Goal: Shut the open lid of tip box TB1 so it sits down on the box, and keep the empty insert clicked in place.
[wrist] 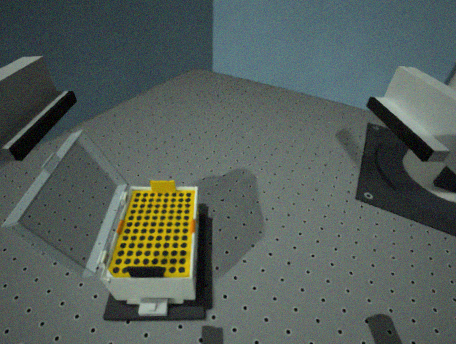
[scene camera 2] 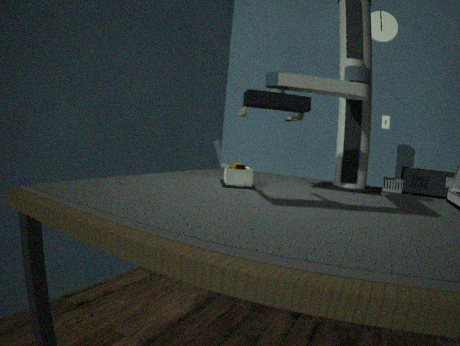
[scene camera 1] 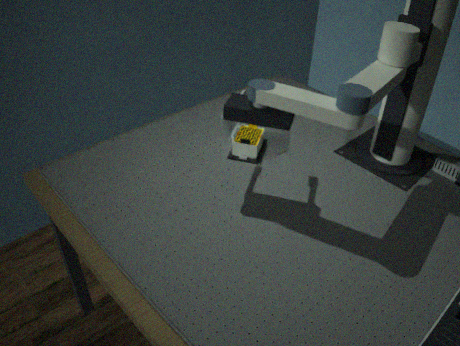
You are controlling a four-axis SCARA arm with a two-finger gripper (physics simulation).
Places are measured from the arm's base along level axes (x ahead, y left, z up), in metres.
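Pixels of known places: gripper, fingertip midpoint: (wrist: 227,79) (scene camera 2: 265,116); arm's base, link origin: (wrist: 436,182) (scene camera 2: 348,190) (scene camera 1: 388,158).
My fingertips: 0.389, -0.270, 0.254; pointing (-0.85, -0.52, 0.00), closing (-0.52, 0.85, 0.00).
Note:
Ahead of a thing's pixels: the offset from my fingertips to its top centre, as dx, dy, dz. "*": to the spot under its first point.
Tip box TB1 {-0.009, -0.085, -0.175} (scene camera 1: 246,150) (scene camera 2: 238,178) (wrist: 150,289) is white and stands upright on a black base {* +0.038, -0.018, -0.233} (wrist: 185,314). Its clear lid {* +0.075, -0.121, -0.135} (scene camera 2: 218,153) (wrist: 65,205) stands open, leaning outward from the box's left side in the wrist view. The yellow insert {-0.009, -0.085, -0.167} (scene camera 1: 250,136) (wrist: 157,230) lies level inside the rim, its holes empty, with orange clips at both sides and a yellow tab at the far edge. My gripper (scene camera 2: 268,117) (wrist: 227,79) is open and empty, high above the box. In scene camera 1 its dark body covers the lid's place, and the fingers are mostly hidden.
The arm's column (scene camera 1: 423,115) (scene camera 2: 352,140) stands on a dark base plate {-0.389, +0.270, -0.241} (scene camera 1: 357,156) (wrist: 367,187) to the right of the box. A white slotted block {* -0.434, +0.470, -0.214} (scene camera 1: 445,169) (scene camera 2: 393,185) and a dark box {* -0.423, +0.626, -0.179} (scene camera 2: 425,182) lie farther right. Arm shadows cross the perforated table top.

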